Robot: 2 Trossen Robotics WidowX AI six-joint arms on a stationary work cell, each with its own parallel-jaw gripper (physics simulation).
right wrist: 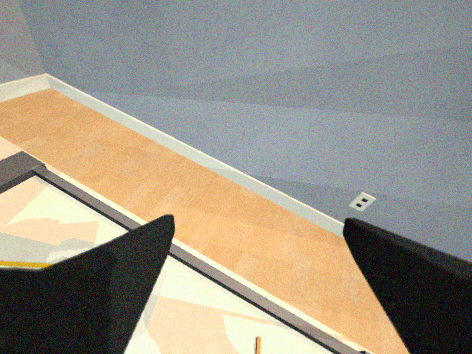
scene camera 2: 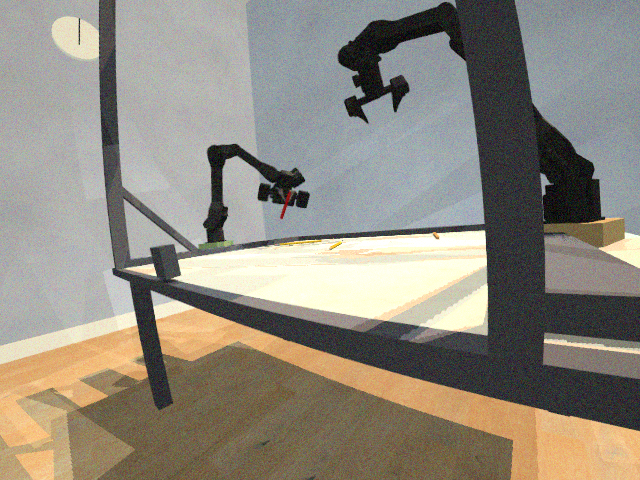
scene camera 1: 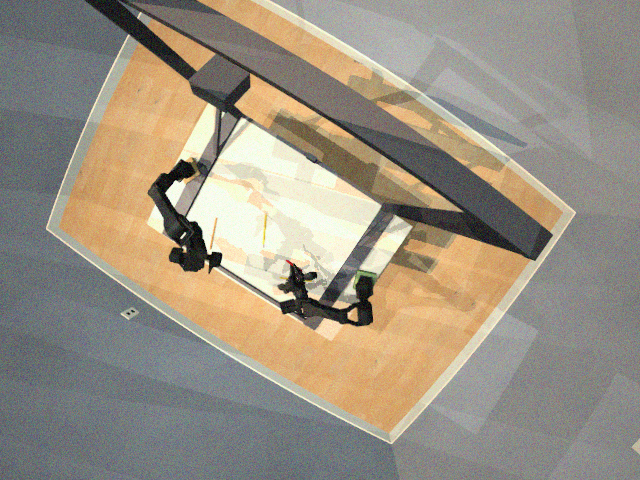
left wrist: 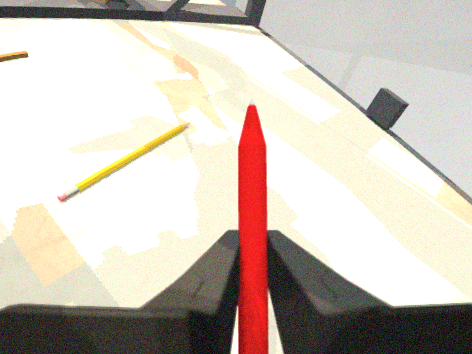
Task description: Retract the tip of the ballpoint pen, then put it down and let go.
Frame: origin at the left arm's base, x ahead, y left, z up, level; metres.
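Seen in the pictures: left gripper, fingertip midpoint: [scene camera 2: 286,202] [scene camera 1: 292,263] [left wrist: 252,241]; right gripper, fingertip midpoint: [right wrist: 258,224] [scene camera 2: 381,117] [scene camera 1: 197,272]; left arm's base at its link origin: [scene camera 1: 364,282]; right arm's base at its link origin: [scene camera 2: 573,221] [scene camera 1: 187,170].
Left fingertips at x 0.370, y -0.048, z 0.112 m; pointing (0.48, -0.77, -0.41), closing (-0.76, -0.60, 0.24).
Offsets run from my left fingertips to a thing's top centre.
A red ballpoint pen [scene camera 1: 290,262] [scene camera 2: 285,206] [left wrist: 252,190] is held in the air above the white table top. My left gripper [scene camera 2: 287,194] [left wrist: 252,241] is shut on the pen's barrel. The pen's cone-shaped end sticks out beyond the fingers, and a small pale grey point shows at its end in the left wrist view. The pen's other end is hidden. My right gripper [scene camera 2: 381,116] [right wrist: 258,224] is open and empty, high above the table edge, well apart from the pen.
A yellow pencil {0.188 m ahead, 0.105 m right, 0.142 m down} [scene camera 1: 265,229] [scene camera 2: 336,244] [left wrist: 130,157] lies on the table. Another long yellow object {0.027 m back, 0.120 m left, 0.143 m down} [scene camera 2: 299,242] lies near the left arm's side. An orange stick {0.458 m ahead, 0.028 m right, 0.143 m down} [scene camera 1: 213,232] [scene camera 2: 435,235] [left wrist: 12,56] [right wrist: 258,345] lies near the right arm. A dark frame post [scene camera 2: 509,180] stands at the table's near edge.
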